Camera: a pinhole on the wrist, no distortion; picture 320 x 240 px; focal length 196.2 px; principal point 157.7 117.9 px. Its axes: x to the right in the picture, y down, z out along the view. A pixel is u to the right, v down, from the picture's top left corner.
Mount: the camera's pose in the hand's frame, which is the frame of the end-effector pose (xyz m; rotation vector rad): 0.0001 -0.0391 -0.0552 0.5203 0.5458 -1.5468
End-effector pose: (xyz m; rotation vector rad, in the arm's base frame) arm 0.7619 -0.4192 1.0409 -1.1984 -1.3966 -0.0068
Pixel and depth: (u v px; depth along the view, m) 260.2 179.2 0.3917
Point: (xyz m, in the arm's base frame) 0.4245 -0.4811 1.3726
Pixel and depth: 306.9 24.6 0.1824
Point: 0.5723 -0.5948 1.1336
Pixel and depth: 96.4 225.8 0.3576
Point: 0.4919 -0.1966 1.2268
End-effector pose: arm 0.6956 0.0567 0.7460 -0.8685 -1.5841 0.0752
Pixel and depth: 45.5 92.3 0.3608
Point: 0.3320 0.1128 0.6848
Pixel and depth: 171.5 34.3 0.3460
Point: 0.3806 -0.1327 0.7145
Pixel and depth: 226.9 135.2 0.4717
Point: 0.2927 -0.1684 0.9649
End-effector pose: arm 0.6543 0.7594 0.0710 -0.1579 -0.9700 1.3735
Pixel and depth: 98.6 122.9 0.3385
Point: 0.6031 0.6112 0.3526
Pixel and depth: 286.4 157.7 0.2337
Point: 0.8596 0.7053 0.2977
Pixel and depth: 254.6 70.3 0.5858
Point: 0.9924 0.3723 0.5210
